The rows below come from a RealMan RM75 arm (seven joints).
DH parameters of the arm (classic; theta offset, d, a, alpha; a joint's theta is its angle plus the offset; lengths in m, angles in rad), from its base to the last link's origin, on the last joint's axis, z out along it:
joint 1: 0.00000 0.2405 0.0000 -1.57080
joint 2: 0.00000 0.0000 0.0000 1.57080
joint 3: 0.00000 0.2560 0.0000 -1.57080
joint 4: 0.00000 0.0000 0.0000 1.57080
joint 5: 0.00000 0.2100 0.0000 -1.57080
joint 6: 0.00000 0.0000 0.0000 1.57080
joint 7: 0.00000 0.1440 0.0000 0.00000
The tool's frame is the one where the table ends.
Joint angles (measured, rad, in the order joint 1, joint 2, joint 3, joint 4, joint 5, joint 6, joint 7), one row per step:
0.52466 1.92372 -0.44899 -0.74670 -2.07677 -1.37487 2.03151
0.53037 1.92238 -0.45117 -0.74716 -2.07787 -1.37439 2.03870
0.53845 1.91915 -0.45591 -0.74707 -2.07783 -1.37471 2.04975
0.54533 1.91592 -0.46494 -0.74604 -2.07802 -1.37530 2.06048
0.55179 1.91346 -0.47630 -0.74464 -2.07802 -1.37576 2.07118
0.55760 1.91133 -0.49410 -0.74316 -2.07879 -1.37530 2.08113
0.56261 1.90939 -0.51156 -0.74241 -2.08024 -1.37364 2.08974
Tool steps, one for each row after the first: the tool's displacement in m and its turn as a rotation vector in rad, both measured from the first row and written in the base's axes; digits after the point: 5 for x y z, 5 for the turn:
-0.00201 0.00195 0.00035 -0.00212 0.00160 0.00104
-0.00506 0.00474 0.00109 -0.00606 0.00457 0.00321
-0.00790 0.00707 0.00095 -0.01433 0.00575 0.00545
-0.01080 0.00921 0.00003 -0.02486 0.00664 0.00781
-0.01373 0.01114 -0.00203 -0.04042 0.00306 0.01123
-0.01621 0.01288 -0.00395 -0.05460 -0.00276 0.01402

